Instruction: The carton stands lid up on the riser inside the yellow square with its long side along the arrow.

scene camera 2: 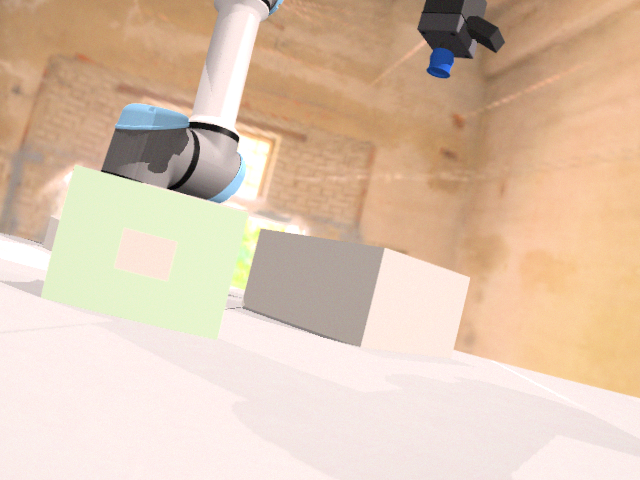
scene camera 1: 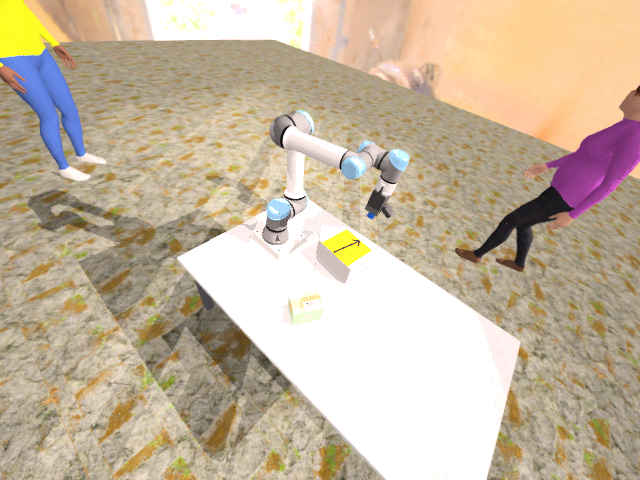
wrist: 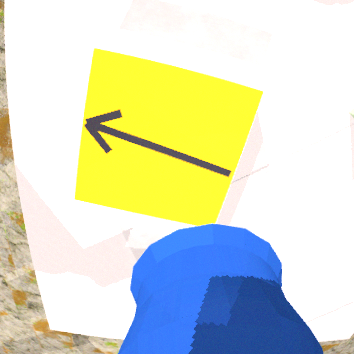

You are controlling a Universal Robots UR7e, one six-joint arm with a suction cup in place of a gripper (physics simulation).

Labels:
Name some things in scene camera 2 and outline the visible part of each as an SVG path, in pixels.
A pale green carton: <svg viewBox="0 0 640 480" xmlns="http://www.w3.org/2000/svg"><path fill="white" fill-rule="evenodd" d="M75 165L58 224L41 298L217 340L249 212Z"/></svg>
A white riser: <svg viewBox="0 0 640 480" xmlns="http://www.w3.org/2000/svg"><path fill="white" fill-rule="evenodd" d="M260 228L241 306L361 348L451 358L470 277L383 247Z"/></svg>

